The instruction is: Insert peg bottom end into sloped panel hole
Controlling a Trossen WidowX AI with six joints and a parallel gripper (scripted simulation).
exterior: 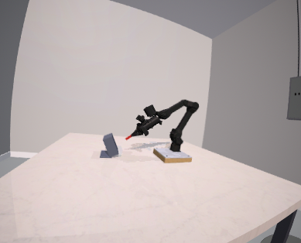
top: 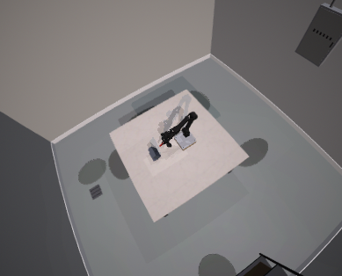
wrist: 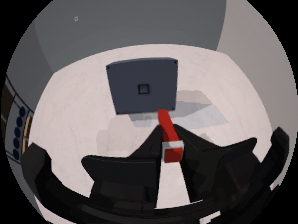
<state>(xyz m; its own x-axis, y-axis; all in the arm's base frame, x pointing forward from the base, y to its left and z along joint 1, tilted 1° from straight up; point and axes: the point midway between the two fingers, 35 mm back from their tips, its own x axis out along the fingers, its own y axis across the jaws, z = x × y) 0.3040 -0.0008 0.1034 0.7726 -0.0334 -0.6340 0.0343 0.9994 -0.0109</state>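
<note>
My gripper tip is 12 cm short of the panel, 2 cm to the right of it and 6 cm above it. Round my gripper tip: peg 1 cm behind, 1 cm above.
</note>
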